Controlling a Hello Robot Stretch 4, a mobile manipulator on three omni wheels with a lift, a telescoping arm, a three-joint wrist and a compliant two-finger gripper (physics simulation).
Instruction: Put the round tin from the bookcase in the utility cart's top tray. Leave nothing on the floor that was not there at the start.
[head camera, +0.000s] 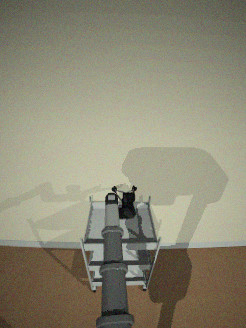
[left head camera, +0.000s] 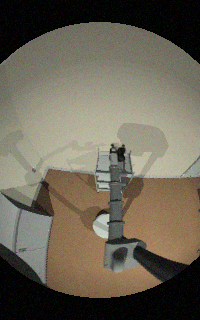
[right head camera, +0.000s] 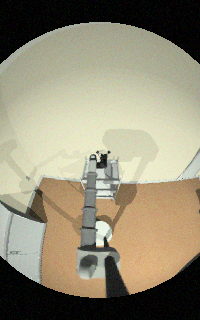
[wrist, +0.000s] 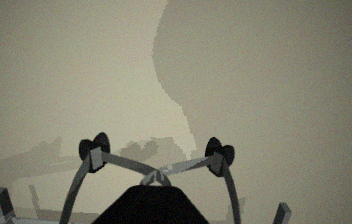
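My gripper (head camera: 124, 189) (left head camera: 118, 146) (right head camera: 103, 151) (wrist: 158, 147) is open, with nothing between its spread fingertips. It is raised above the back part of the utility cart's top tray (head camera: 96, 222) (left head camera: 102, 162), in front of the wall. In the wrist view, a corner post of the cart (wrist: 282, 214) shows low at the right, below the fingertips. The round tin cannot be made out in the current views; the arm and wrist hide part of the tray. The bookcase cannot be identified.
The cart stands against the pale wall (head camera: 125, 100). My telescoping arm (head camera: 113, 247) reaches over its front edge. A white cabinet (left head camera: 32, 240) (right head camera: 25, 245) is at the left. A round white shape (left head camera: 101, 226) (right head camera: 104, 232) lies low beneath the arm. Shadows fall across the wall.
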